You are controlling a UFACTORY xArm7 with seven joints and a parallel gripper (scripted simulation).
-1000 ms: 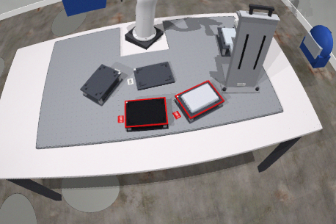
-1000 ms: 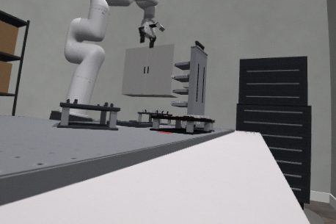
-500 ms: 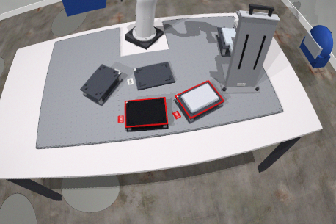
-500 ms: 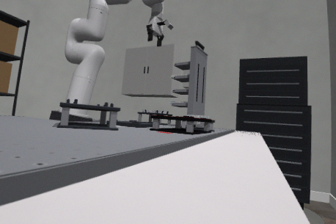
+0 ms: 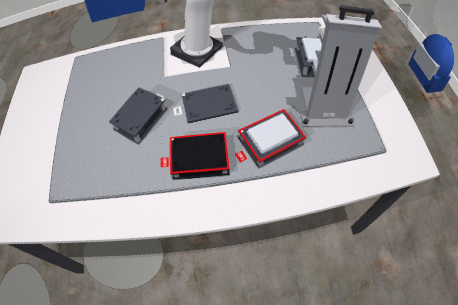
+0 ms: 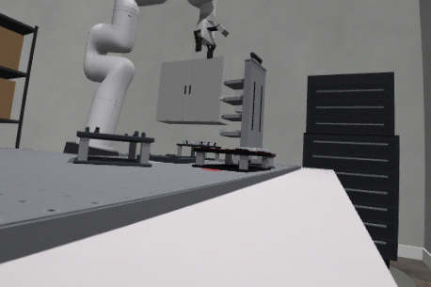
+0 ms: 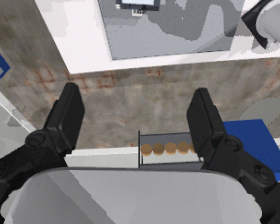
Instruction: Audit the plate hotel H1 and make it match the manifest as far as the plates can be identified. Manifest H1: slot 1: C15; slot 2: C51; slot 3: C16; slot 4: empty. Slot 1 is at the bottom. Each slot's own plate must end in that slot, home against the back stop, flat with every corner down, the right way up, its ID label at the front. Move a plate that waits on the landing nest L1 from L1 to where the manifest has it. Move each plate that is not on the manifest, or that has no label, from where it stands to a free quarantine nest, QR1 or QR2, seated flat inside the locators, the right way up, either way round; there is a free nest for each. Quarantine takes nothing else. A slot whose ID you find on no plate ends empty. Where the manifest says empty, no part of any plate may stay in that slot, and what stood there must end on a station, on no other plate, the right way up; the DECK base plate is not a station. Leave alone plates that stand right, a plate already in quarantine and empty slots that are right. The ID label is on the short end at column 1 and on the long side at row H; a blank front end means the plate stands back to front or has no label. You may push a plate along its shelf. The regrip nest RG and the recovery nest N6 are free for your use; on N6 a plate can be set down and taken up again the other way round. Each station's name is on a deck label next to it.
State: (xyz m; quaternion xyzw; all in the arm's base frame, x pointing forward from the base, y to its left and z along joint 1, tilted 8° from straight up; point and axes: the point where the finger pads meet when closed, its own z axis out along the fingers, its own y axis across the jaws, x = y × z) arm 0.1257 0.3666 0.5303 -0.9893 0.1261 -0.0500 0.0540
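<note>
The RG label is 500 mm below my hand, 90 mm behind it and 20 mm to the left of it. Round my hand: H1 label (500 mm below, 160 mm ahead, 60 mm to the left); white plate (450 mm below, 310 mm ahead, 280 mm to the right); plate labelled C16 (230 mm below, 190 mm ahead, 50 mm to the right).
</note>
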